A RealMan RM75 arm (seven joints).
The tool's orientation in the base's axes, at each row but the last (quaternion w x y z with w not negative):
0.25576, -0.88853, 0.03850, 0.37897
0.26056, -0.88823, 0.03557, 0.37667
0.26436, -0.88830, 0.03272, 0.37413
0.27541, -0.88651, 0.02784, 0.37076
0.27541, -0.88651, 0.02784, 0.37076
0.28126, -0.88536, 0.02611, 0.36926
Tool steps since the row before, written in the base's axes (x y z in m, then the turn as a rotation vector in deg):
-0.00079, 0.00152, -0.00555, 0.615, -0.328, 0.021
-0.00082, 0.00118, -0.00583, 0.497, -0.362, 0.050
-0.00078, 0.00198, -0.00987, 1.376, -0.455, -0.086
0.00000, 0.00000, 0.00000, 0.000, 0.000, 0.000
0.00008, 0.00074, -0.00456, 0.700, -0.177, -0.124
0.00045, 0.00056, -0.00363, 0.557, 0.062, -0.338
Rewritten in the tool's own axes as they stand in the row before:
0.00348, 0.00125, 0.00448, 0.381, 0.114, -0.573
0.00358, 0.00174, 0.00450, 0.272, 0.161, -0.530
0.00645, 0.00289, 0.00721, 0.983, 0.077, -1.066
0.00000, 0.00000, 0.00000, 0.000, 0.000, 0.000
0.00324, 0.00149, 0.00294, 0.562, 0.030, -0.468
0.00284, 0.00115, 0.00207, 0.640, -0.032, -0.132

